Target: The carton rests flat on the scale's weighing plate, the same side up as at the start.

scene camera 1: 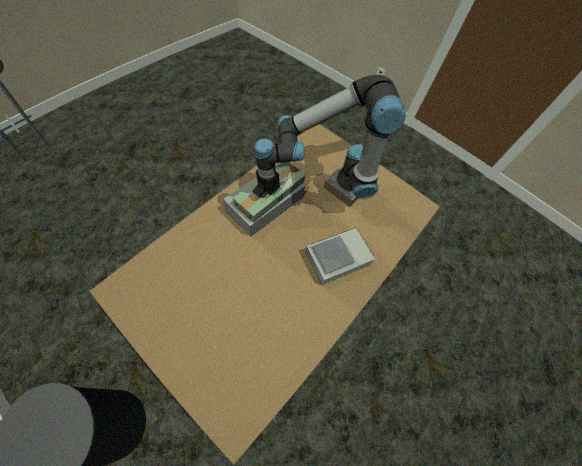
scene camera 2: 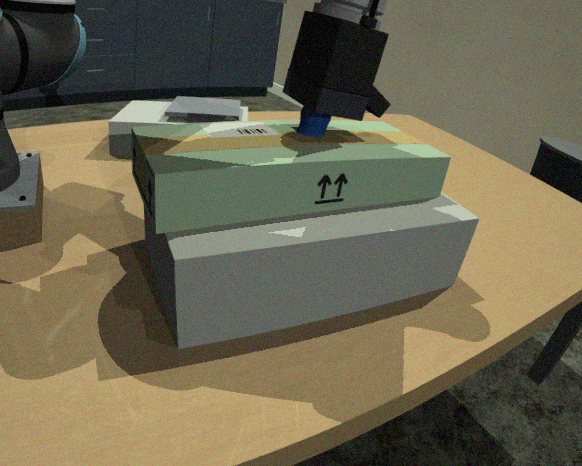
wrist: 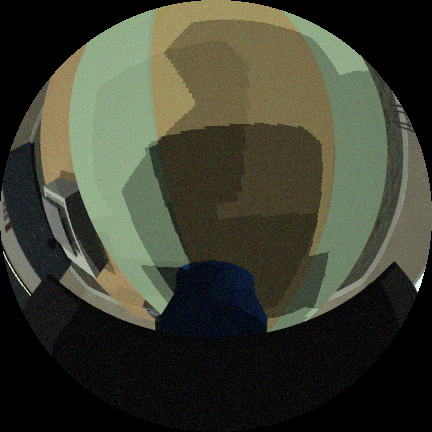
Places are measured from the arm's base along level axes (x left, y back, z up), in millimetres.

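Pixels of known places: hand, tool point: (scene camera 2: 309,143) (wrist: 216,260).
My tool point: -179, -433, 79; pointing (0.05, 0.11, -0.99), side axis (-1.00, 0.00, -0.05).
Ahead of a thing's pixels: the offset from my tool point to its top centre, as dx, dy, dz. Level surfaces: height alone.
The green carton {-19, +21, +14} (scene camera 1: 272,202) (scene camera 2: 250,195) (wrist: 360,150) lies level on a grey block {-38, +6, -42} (scene camera 1: 257,224) (scene camera 2: 300,280). A tan tape strip and a barcode label are on its top, and two arrows on its long side point up. My suction gripper (scene camera 1: 269,186) (scene camera 2: 314,131) (wrist: 215,280) leans slightly, with its blue cup touching the tape on the carton's top, so it is shut on the carton. The cup's lip is partly hidden in the wrist view. The white scale {+428, +56, -57} (scene camera 1: 362,247) (scene camera 2: 135,112) (wrist: 82,215) stands apart from the block, with its grey weighing plate {+412, +14, -57} (scene camera 1: 332,255) (scene camera 2: 205,107) bare.
The wooden table {dz -144} (scene camera 1: 210,310) (scene camera 2: 75,420) bears the block, the scale and the arm's base (scene camera 1: 345,186) (scene camera 2: 20,175). The base stands near the block and scale. Dark cabinets (scene camera 2: 170,45) stand beyond the table in scene camera 2's view.
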